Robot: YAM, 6 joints.
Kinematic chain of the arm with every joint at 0, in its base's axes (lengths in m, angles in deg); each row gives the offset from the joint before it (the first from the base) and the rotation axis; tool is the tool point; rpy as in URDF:
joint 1: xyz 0 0 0.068 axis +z
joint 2: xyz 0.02 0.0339 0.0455 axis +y
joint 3: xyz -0.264 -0.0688 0 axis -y
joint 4: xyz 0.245 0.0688 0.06 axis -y
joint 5: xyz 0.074 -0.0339 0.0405 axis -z
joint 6: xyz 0.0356 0 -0.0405 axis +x
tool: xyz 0 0 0 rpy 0 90 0
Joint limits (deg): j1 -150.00..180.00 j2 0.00..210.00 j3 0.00..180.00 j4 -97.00..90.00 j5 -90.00..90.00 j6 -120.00..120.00
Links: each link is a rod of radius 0.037 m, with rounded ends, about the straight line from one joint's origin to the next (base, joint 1, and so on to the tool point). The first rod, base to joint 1, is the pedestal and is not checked.
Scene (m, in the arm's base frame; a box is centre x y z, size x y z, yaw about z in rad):
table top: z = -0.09
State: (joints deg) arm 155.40 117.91 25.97 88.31 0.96 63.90
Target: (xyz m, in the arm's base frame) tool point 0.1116 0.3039 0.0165
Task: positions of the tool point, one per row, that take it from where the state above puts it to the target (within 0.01 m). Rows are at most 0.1 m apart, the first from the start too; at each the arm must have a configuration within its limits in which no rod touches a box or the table.
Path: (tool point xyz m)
1: -0.2405 0.1944 0.0810
2: -0.1876 0.2509 0.0687
3: -0.1215 0.2926 0.0561
4: -0.0462 0.3164 0.0431
5: 0.0333 0.3203 0.0299
6: 0.1116 0.3039 0.0165

